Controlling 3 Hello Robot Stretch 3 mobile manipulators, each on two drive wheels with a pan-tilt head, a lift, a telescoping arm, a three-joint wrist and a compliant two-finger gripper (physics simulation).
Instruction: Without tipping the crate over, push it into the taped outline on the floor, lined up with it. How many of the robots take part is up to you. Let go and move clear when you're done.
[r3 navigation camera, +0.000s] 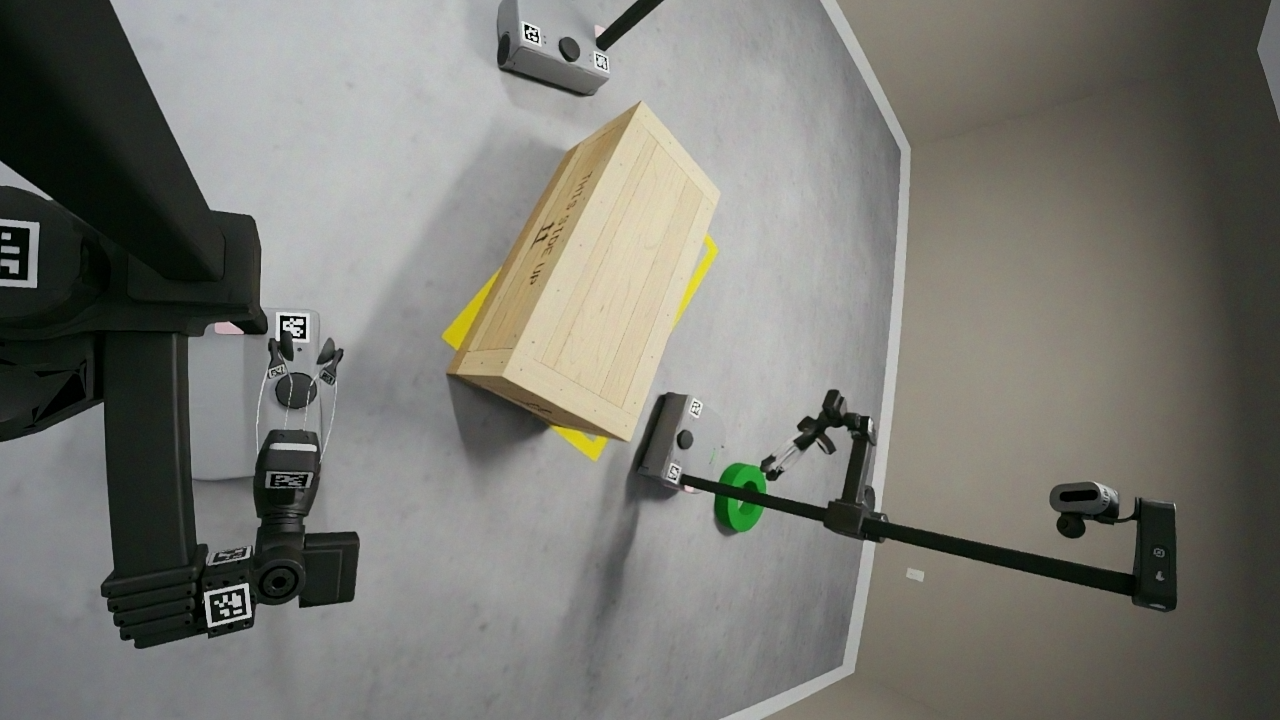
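The wooden crate (595, 277) stands upright over the yellow taped outline (466, 320), turned relative to it. Tape shows at its lower left, lower end and right side; the rest is hidden beneath. The r3 gripper (307, 347) is open and empty at the left, its fingertips apart, away from the crate. Another robot's gripper (768, 468) is raised at the right, apart from the crate; its finger opening is unclear. The third robot's gripper does not show. I cannot tell which of these two robots is r1 and which is r2.
One robot's base (684, 438) stands close by the crate's lower right end. Another base (554, 49) stands beyond its upper end. A green ring (726, 514) lies on the floor beside the right robot. White skirting (886, 358) edges the wall.
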